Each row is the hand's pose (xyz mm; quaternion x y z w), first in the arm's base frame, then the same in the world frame.
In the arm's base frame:
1: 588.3 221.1 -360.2 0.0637 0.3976 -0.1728 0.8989
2: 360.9 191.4 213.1 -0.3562 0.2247 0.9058 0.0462
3: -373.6 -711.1 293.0 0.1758 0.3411 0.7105 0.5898
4: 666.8 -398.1 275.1 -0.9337 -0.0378 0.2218 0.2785
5: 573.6 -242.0 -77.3 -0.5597 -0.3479 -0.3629 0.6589
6: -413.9 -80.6 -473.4 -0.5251 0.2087 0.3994 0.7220
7: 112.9 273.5 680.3 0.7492 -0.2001 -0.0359 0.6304
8: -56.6 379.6 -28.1 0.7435 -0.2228 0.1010 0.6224
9: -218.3 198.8 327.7 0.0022 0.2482 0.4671 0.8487
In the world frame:
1: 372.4 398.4 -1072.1 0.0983 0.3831 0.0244 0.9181
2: 144.2 172.7 -544.6 0.4169 -0.0634 -0.9049 0.0585
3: -250.1 -910.2 -724.3 0.1502 0.2651 0.8369 0.4547
4: 626.3 -288.0 -564.5 -0.8877 -0.2263 0.2229 0.3333
5: 501.2 -95.8 -888.0 -0.4066 -0.4211 -0.3049 0.7512
6: -466.2 -172.5 -1353.2 -0.4883 0.0468 0.5125 0.7048
7: -136.2 66.9 -101.1 0.8353 -0.0927 0.0776 0.5364
8: -301.7 267.2 -789.8 0.8272 -0.1300 0.2078 0.5056
9: -408.5 -29.2 -496.3 0.0325 0.1608 0.6247 0.7634

